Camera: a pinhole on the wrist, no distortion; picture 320 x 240 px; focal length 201.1 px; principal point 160.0 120.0 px. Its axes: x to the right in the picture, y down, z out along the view. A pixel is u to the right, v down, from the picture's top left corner.
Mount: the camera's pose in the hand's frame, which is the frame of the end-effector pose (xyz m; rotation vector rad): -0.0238 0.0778 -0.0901 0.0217 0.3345 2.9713
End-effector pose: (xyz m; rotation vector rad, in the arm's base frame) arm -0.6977 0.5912 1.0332 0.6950 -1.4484 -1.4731
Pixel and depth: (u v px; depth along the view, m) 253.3 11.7 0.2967
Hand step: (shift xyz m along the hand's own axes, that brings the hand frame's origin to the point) -0.1269 0.3179 0.1633
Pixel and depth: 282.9 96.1 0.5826
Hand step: -0.3473 0.3266 0.4617
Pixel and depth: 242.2 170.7 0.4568
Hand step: -0.2112 0.0956 0.3804
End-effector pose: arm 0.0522 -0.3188 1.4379 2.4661 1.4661 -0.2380
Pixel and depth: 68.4 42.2 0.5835
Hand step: 0.2906 0.3834 0.4293
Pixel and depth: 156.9 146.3 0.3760
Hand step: -0.0136 0.1122 0.2874
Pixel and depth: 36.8 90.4 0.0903
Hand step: 0.0357 0.1021 -0.0049
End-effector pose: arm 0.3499 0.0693 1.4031 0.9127 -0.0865 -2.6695
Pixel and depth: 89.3 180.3 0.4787
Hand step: 0.1362 0.0193 0.4090
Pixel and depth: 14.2 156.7 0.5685
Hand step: 0.3860 0.0404 0.4883
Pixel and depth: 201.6 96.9 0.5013
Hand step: -0.1021 0.2593 0.3856
